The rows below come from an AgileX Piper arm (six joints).
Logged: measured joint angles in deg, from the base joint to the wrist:
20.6, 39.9, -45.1, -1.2, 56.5, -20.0
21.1, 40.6, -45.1, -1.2, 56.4, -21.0
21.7, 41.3, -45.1, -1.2, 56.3, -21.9
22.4, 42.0, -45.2, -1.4, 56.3, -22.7
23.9, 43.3, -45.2, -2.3, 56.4, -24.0
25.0, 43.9, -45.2, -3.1, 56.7, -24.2
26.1, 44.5, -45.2, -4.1, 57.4, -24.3
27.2, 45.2, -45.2, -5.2, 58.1, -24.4
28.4, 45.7, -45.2, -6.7, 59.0, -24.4
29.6, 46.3, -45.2, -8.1, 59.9, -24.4
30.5, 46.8, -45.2, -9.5, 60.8, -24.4
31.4, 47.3, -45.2, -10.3, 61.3, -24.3
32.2, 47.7, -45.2, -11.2, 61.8, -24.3
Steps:
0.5, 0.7, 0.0, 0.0, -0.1, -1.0
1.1, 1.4, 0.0, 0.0, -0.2, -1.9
1.8, 2.1, -0.1, -0.2, -0.2, -2.7
3.3, 3.4, -0.1, -1.1, -0.1, -4.0
4.4, 4.0, -0.1, -1.9, 0.2, -4.2
5.5, 4.6, -0.1, -2.9, 0.9, -4.3
6.6, 5.3, -0.1, -4.0, 1.6, -4.4
7.8, 5.8, -0.1, -5.5, 2.5, -4.4
9.0, 6.4, -0.1, -6.9, 3.4, -4.4
9.9, 6.9, -0.1, -8.3, 4.3, -4.4
10.8, 7.4, -0.1, -9.1, 4.8, -4.3
11.6, 7.8, -0.1, -10.0, 5.3, -4.3

